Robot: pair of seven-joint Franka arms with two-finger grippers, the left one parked.
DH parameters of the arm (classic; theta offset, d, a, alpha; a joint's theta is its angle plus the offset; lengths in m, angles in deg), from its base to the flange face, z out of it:
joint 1: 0 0.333 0 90
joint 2: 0 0 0 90
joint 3: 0 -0.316 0.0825 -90
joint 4: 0 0 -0.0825 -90
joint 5: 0 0.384 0 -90
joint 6: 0 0 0.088 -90
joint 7: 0 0.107 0 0
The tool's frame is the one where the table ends.
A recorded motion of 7 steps. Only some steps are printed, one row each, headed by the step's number.
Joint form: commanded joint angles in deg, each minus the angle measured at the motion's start. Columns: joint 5, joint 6, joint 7, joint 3, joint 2, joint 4, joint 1.
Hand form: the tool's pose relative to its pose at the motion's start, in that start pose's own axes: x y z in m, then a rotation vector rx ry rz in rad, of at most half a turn. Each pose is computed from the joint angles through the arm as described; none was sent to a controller.
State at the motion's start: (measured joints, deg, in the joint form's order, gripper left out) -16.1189 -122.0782 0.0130 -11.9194 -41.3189 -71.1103 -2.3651
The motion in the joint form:
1: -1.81 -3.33 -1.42 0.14 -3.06 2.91 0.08
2: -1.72 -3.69 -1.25 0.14 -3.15 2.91 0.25
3: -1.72 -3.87 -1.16 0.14 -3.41 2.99 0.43
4: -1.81 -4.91 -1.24 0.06 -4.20 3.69 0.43
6: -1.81 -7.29 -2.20 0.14 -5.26 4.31 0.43
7: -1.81 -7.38 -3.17 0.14 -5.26 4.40 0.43
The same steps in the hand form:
1: 0.0115 0.0041 0.0124 -0.0218 0.0548 -0.0339
2: 0.0123 0.0016 0.0128 -0.0194 0.0601 -0.0332
3: 0.0128 -0.0010 0.0151 -0.0177 0.0607 -0.0347
4: 0.0158 -0.0012 0.0182 -0.0161 0.0777 -0.0358
6: 0.0198 -0.0007 0.0235 -0.0150 0.1113 -0.0507
7: 0.0203 -0.0005 0.0227 -0.0163 0.1143 -0.0673

